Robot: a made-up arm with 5 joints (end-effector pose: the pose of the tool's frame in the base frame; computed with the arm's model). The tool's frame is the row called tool.
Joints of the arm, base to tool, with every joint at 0 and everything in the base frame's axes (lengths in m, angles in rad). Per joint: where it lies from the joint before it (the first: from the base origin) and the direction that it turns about. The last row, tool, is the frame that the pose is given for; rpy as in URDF.
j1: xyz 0.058 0 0.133 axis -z
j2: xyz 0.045 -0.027 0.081 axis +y
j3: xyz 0.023 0 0.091 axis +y
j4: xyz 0.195 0 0.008 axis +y
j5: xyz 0.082 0.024 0 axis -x
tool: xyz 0 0 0 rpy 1.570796 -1.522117 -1.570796
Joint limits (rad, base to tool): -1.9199..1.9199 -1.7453..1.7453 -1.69..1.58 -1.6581..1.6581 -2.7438..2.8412
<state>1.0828 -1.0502 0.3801 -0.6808 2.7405</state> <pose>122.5 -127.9 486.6 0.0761 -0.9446 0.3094 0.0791</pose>
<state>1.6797 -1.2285 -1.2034 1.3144 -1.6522</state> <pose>71.3 149.7 460.9 0.0268 -0.0103 0.9744 0.2231</pose>
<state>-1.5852 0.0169 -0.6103 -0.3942 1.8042</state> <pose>57.1 271.9 488.7 0.0286 0.0815 0.9543 -0.2861</pose>
Working (the frame after each row of the table, in the pose's form):
after j1: 58.0 0.0 133.0 0.7020 0.0000 0.0000 0.7122
after j2: 84.3 45.4 214.0 0.7020 -0.0060 0.0059 0.7122
after j3: 84.0 69.9 304.6 0.6713 0.2082 -0.2052 0.6811
after j4: 81.7 227.1 420.3 0.6181 0.3376 -0.3327 0.6271
after j5: 57.1 271.9 488.7 0.6481 -0.2757 -0.6983 0.1277

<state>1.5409 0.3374 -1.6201 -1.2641 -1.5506</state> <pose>57.3 -76.7 527.4 0.0003 -0.0258 0.8829 -0.4689</pose>
Working (the frame after each row of the table, in the pose's form):
after j1: 58.0 0.0 133.0 0.7176 0.0000 0.0000 -0.6965
after j2: 32.4 -45.8 214.0 0.7074 0.1169 0.1205 -0.6866
after j3: 33.9 -97.6 292.3 0.5750 -0.4167 -0.4293 -0.5581
after j4: 35.3 -145.3 481.5 0.2103 -0.6659 -0.6861 -0.2041
after j5: 57.3 -76.7 527.4 0.6163 -0.3284 -0.6329 0.3345

